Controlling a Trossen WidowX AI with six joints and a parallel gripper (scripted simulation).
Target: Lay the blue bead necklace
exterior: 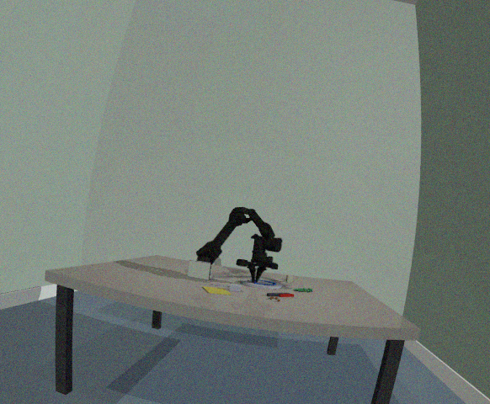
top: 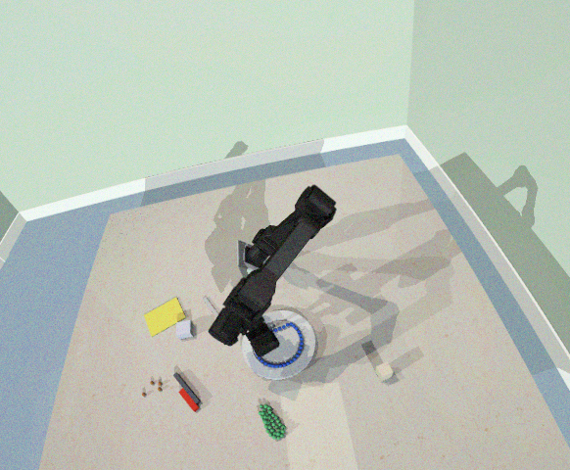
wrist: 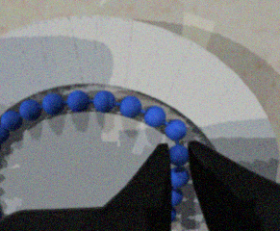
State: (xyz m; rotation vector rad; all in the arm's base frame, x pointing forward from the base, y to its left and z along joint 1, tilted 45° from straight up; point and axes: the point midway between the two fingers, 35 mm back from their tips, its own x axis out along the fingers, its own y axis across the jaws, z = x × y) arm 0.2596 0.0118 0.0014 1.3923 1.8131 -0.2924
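Now: the round bead board 20 mm ahead of my gripper tip, 50 mm to the left of it and 10 mm below it. The rest, counted from my gripper tip: white cube (50 mm behind, 220 mm to the right); then grey tool (150 mm ahead, 190 mm to the right, 10 mm below); then stick (110 mm behind, 140 mm to the right, 10 mm below).
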